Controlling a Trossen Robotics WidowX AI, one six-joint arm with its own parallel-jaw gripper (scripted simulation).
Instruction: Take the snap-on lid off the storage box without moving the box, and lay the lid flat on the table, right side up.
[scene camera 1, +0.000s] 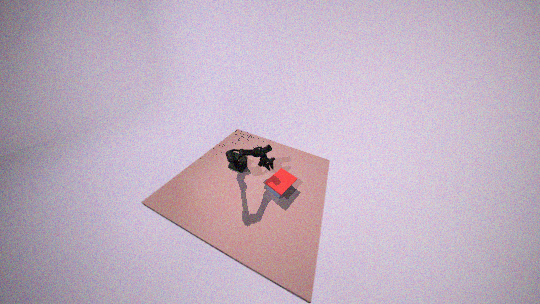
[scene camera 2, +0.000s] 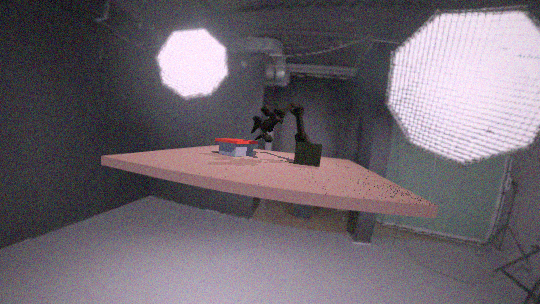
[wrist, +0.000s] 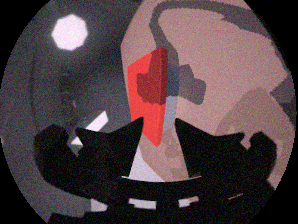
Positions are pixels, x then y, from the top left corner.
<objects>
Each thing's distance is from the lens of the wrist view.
my gripper (wrist: 159, 120): 0.10 m
red lid (wrist: 147, 84): 0.17 m
</objects>
